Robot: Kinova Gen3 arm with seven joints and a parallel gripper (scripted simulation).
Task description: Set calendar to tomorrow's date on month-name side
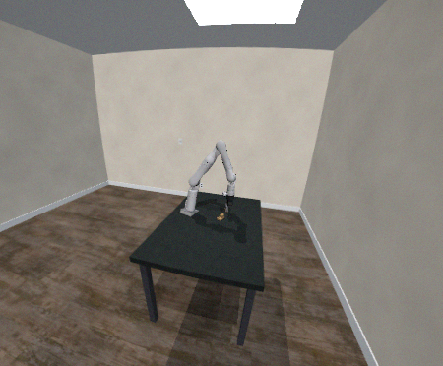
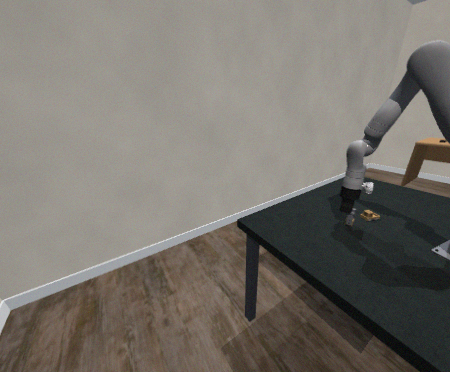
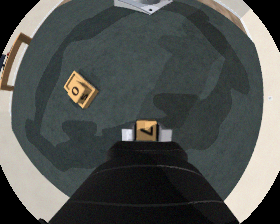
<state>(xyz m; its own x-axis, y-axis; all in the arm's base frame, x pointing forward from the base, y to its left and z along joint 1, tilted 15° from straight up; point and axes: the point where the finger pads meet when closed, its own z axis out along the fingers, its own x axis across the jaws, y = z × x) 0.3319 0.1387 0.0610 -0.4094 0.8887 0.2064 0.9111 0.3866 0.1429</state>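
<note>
Now: hand 10 mm above the wooden date cube.
</note>
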